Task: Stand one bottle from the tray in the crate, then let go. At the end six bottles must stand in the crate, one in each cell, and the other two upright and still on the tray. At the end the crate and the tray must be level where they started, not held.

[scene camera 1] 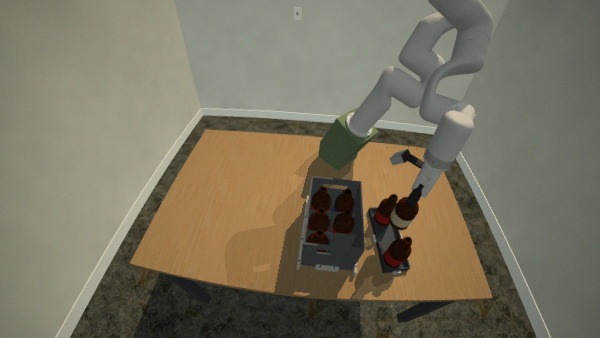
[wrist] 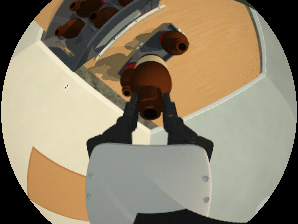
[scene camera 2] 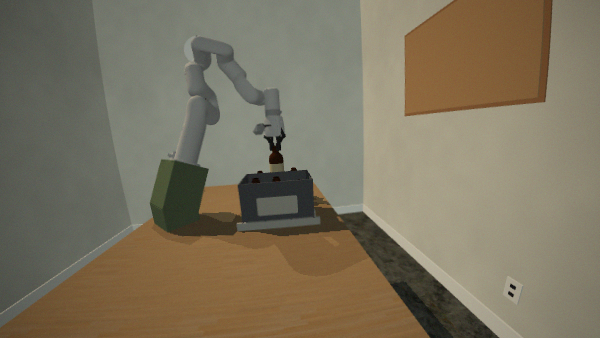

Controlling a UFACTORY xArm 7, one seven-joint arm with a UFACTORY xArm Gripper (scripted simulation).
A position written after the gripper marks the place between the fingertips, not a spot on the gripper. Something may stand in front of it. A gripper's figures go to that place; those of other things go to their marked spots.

Scene:
The gripper [scene camera 1: 412, 200] is 76 cm from the lens. A grey crate [scene camera 1: 346, 257] is 75 cm from the lens. A tray [scene camera 1: 387, 234]: 96 cm from the lens. The marked spots on the grey crate and the tray are 27 cm apart.

